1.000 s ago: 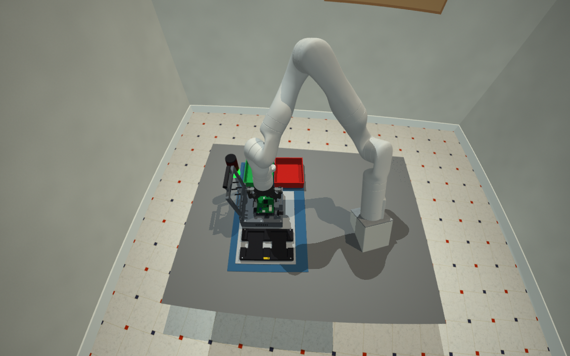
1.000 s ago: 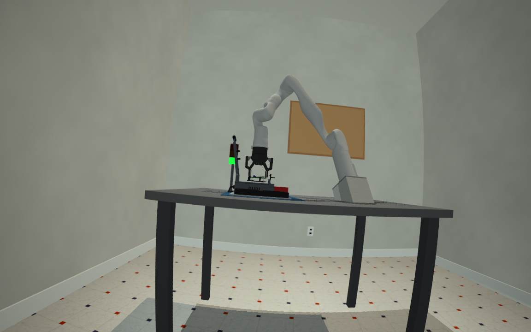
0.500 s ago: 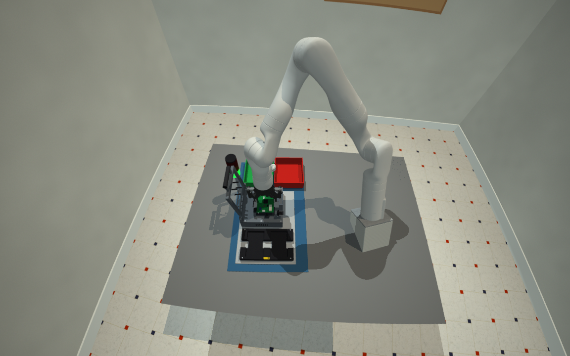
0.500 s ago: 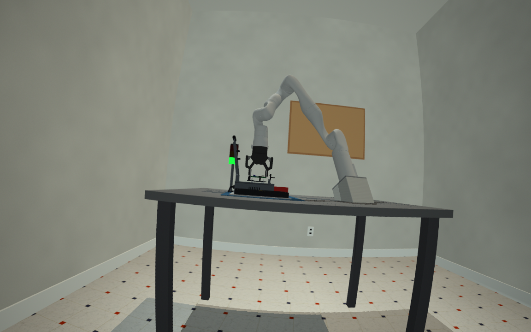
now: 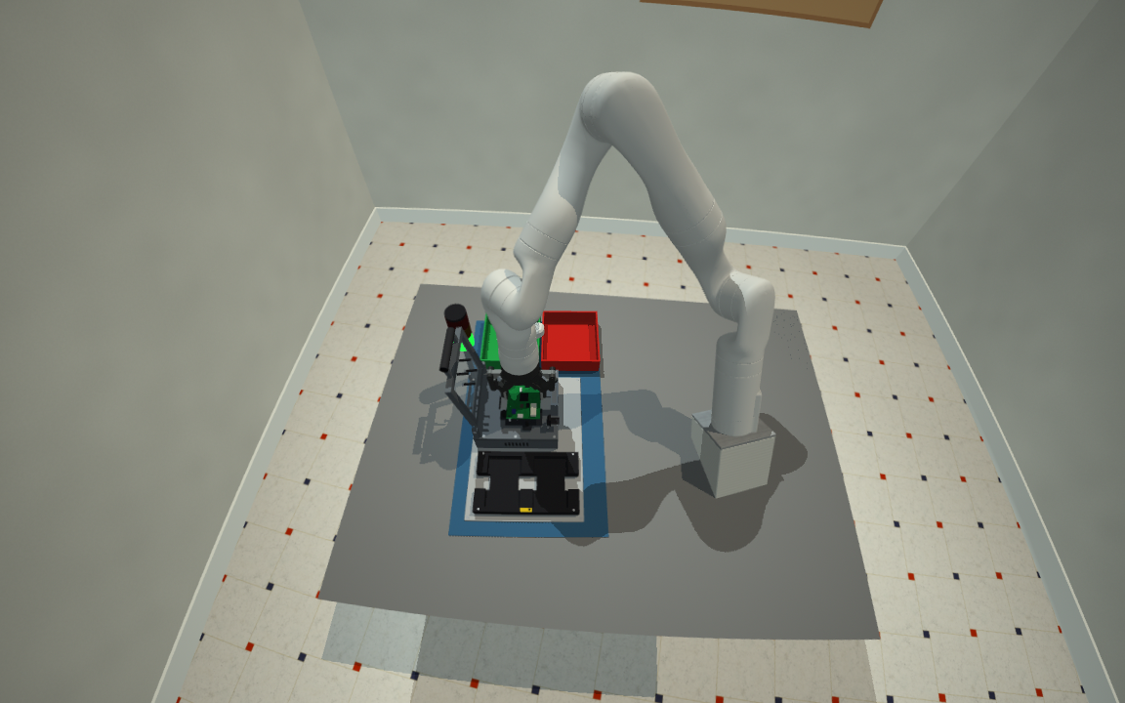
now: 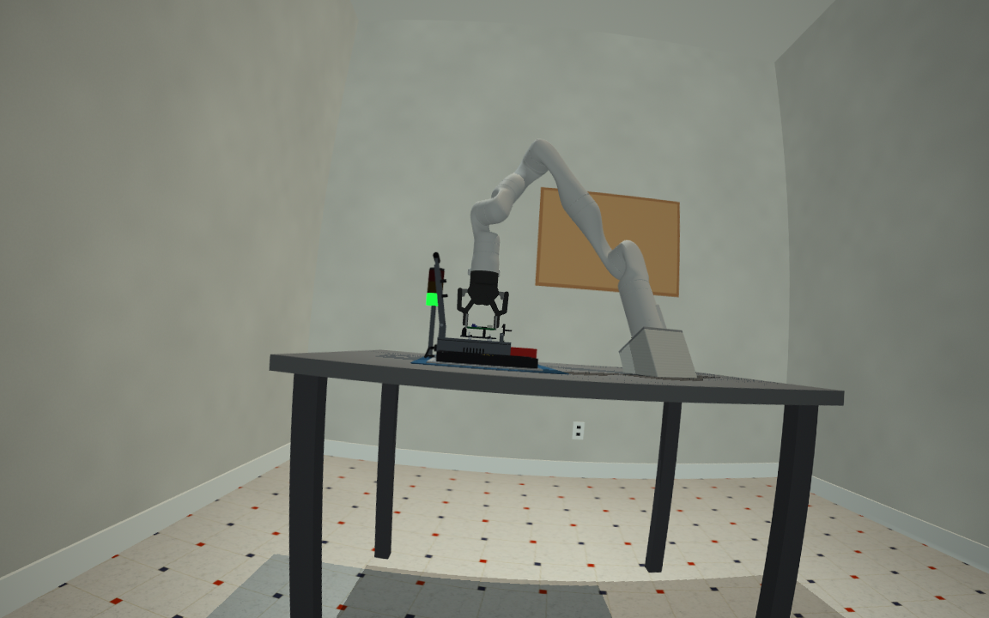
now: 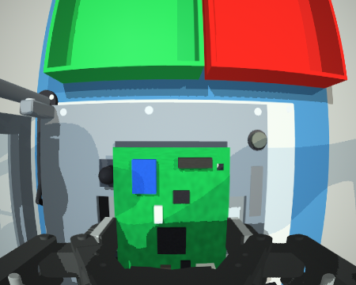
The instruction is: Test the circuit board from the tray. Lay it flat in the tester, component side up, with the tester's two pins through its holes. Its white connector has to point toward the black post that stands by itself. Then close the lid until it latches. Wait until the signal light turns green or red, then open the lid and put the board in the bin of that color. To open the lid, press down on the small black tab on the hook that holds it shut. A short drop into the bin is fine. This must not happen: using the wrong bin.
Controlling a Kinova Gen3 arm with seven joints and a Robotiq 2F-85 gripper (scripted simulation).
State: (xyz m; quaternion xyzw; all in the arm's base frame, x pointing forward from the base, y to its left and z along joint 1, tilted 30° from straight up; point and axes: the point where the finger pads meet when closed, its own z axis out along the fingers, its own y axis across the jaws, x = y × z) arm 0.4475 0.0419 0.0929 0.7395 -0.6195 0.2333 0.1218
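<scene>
The green bin is 7 cm ahead of my hand, 19 cm to the right of it and 9 cm below it. Round my hand: red bin 8 cm behind, 21 cm to the right, 9 cm below; then green circuit board 1 cm below; then tester lid 12 cm ahead, 1 cm to the left, 8 cm above.
</scene>
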